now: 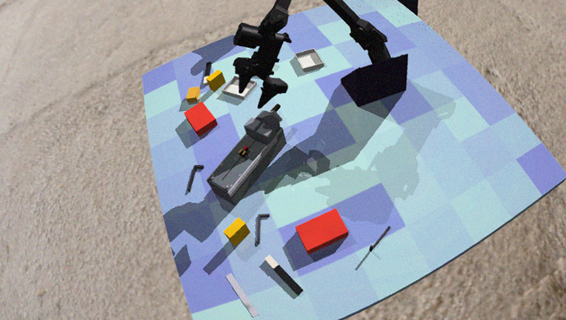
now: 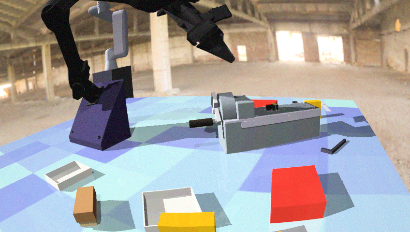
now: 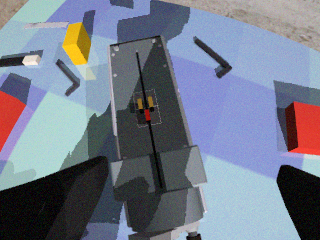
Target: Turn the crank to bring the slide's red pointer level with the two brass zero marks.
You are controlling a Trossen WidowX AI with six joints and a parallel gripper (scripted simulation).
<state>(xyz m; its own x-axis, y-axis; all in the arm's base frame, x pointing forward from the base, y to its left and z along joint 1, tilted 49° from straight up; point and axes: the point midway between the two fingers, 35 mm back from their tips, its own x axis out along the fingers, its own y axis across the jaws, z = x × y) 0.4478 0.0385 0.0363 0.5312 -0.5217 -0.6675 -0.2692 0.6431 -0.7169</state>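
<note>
Now: the dark crank handle 13 cm below my gripper tip, 7 cm behind it and 4 cm to the right of it. From my gripper tip the other things lie so: red pointer: 12 cm below, 6 cm to the left, 6 cm ahead; then tan block: 36 cm to the right, 19 cm below, 15 cm behind.
</note>
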